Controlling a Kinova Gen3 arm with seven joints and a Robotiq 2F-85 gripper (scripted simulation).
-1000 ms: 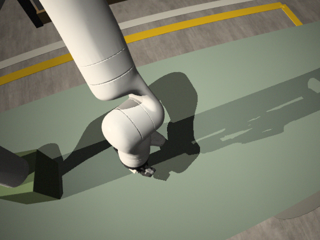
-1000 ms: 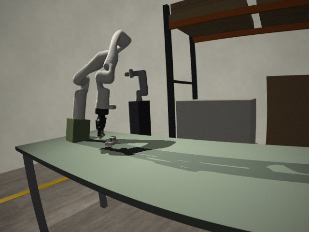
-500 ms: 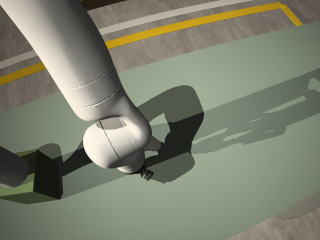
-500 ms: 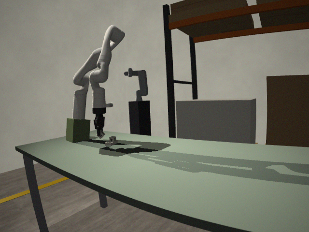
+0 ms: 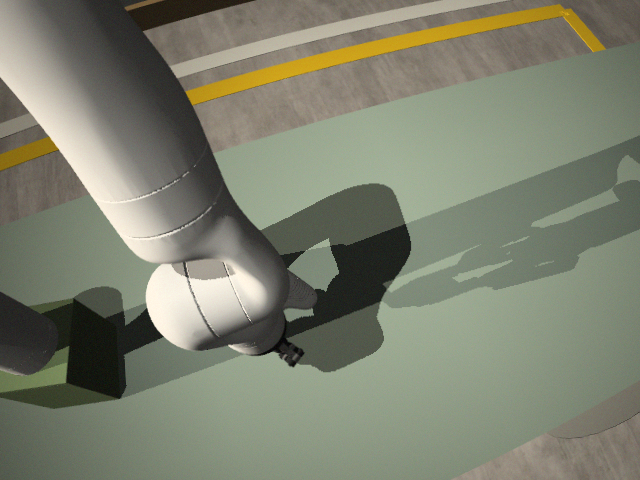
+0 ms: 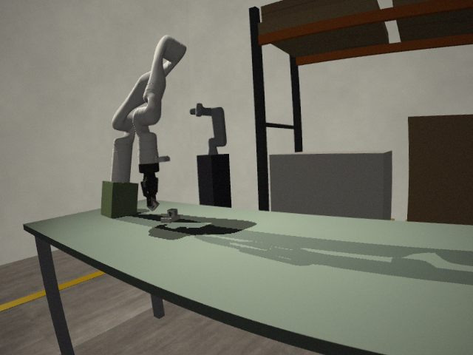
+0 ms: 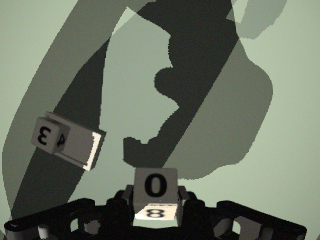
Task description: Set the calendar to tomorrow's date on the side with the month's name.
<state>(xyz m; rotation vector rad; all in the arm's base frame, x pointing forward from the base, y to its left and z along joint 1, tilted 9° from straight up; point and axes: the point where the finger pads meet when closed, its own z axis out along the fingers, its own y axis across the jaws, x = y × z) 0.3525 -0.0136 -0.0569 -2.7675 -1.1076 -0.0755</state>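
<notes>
My hand is 10 cm to the right of the white tray, 9 cm above it and 5 cm past it. Also, from my hand: white cube 1 cm below.
</notes>
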